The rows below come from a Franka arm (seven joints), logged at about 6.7 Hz.
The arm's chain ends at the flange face. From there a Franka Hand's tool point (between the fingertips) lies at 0.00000 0.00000 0.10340 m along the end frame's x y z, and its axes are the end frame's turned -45 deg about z.
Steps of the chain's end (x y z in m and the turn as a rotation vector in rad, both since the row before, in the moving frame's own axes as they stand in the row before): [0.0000 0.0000 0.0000 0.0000 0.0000 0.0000]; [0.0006 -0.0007 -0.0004 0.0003 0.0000 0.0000]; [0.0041 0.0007 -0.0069 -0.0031 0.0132 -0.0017]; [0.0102 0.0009 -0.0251 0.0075 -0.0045 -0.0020]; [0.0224 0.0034 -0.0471 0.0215 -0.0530 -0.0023]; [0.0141 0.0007 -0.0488 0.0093 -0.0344 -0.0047]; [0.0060 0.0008 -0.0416 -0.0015 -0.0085 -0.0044]
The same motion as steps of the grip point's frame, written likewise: [0.0000 0.0000 0.0000 0.0000 0.0000 0.0000]; [0.0009 -0.0001 -0.0004 0.0002 0.0002 0.0000]; [0.0031 0.0046 -0.0069 -0.0115 0.0071 -0.0017]; [0.0068 0.0070 -0.0251 0.0085 0.0021 -0.0020]; [0.0111 0.0128 -0.0473 0.0527 -0.0223 -0.0023]; [0.0076 0.0073 -0.0489 0.0309 -0.0177 -0.0047]; [0.0029 0.0043 -0.0416 0.0049 -0.0071 -0.0044]
